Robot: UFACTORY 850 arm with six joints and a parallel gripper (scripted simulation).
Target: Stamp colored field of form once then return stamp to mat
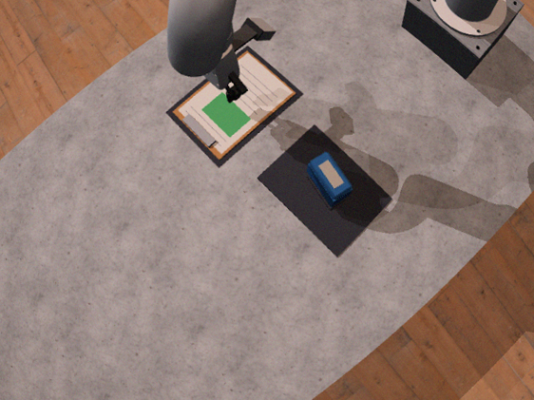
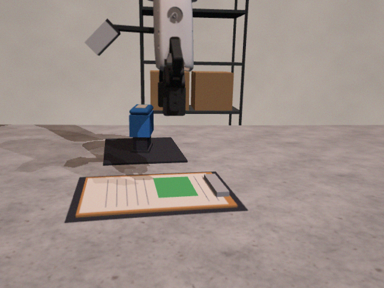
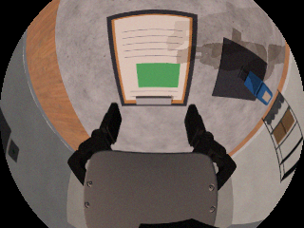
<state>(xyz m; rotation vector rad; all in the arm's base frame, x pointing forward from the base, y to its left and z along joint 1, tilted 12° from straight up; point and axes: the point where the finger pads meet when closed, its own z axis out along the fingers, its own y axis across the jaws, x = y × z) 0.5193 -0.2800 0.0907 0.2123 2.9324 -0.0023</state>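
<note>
Right now the stamp is 280 mm to the left of my hand and 90 mm below it. From my hand the other things lie so: form 140 mm below, 10 mm behind; then stamp base 280 mm to the left, 120 mm below; then black mat 280 mm to the left, 140 mm below.
</note>
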